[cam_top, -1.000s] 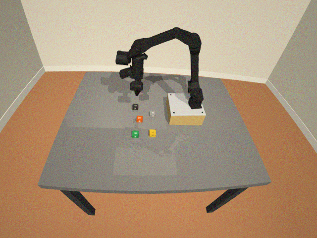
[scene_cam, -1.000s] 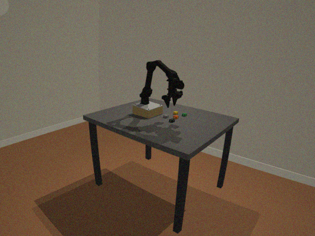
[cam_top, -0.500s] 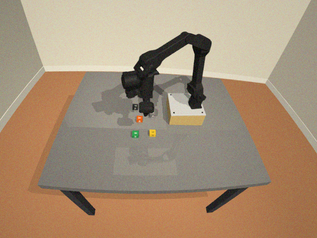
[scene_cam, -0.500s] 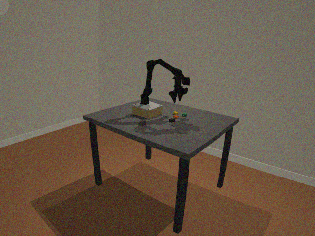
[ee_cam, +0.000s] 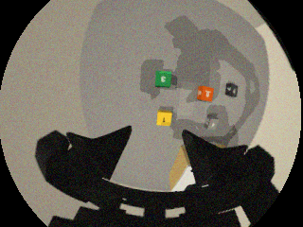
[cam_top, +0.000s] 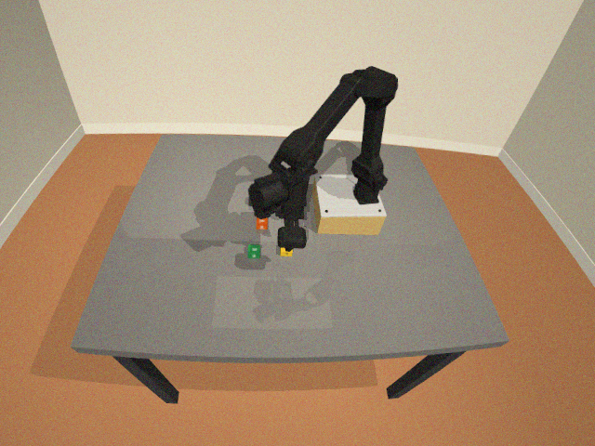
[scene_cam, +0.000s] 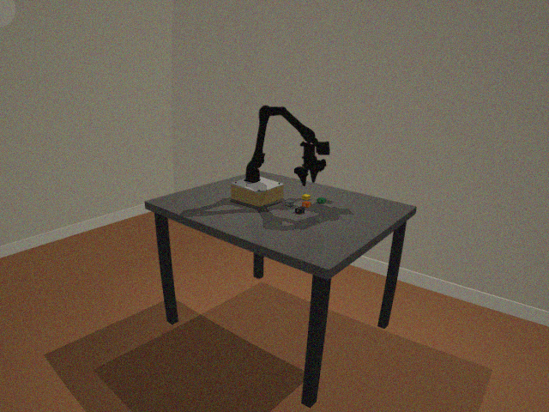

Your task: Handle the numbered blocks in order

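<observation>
My gripper tip is 70 mm above the yellow block and 20 mm to the left of it. Also, from my gripper tip: green block: 80 mm ahead, 70 mm below, 20 mm to the right; then orange block: 120 mm to the right, 70 mm below, 50 mm ahead; then grey block: 150 mm to the right, 70 mm below, 30 mm behind.
</observation>
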